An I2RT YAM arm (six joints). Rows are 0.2 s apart.
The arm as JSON. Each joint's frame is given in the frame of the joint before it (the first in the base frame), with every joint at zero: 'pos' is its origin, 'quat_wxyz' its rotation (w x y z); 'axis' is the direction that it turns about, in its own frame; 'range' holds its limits. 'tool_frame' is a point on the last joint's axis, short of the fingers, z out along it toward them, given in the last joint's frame.
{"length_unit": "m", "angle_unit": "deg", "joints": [
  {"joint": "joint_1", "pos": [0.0, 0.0, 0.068], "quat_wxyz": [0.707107, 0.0, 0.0, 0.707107], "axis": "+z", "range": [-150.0, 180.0]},
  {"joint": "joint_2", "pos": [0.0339, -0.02, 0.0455], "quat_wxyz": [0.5, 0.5, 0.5, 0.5], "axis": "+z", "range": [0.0, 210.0]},
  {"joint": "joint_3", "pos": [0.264, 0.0, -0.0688], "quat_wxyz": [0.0, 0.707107, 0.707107, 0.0], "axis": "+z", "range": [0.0, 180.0]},
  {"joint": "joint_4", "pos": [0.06, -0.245, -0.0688], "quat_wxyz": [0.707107, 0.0, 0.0, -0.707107], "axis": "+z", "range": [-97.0, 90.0]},
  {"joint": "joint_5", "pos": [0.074, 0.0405, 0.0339], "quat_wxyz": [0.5, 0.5, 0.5, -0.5], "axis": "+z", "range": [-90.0, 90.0]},
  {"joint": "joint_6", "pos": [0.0, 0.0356, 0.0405], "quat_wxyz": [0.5, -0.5, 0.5, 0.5], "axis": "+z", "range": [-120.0, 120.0]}
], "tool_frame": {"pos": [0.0, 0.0, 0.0], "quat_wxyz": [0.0, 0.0, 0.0, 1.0]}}
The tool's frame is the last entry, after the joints.
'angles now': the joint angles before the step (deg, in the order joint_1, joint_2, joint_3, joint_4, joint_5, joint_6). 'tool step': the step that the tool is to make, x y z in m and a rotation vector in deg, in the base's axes. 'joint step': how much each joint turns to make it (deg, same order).
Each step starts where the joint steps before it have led.
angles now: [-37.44, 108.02, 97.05, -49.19, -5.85, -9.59]
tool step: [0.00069, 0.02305, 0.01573, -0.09, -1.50, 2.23]
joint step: [2.67, -3.25, -0.93, -0.97, -0.47, 0.80]
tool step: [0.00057, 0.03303, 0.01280, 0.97, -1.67, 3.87]
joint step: [4.04, -3.98, -2.23, -0.74, -1.37, 1.05]
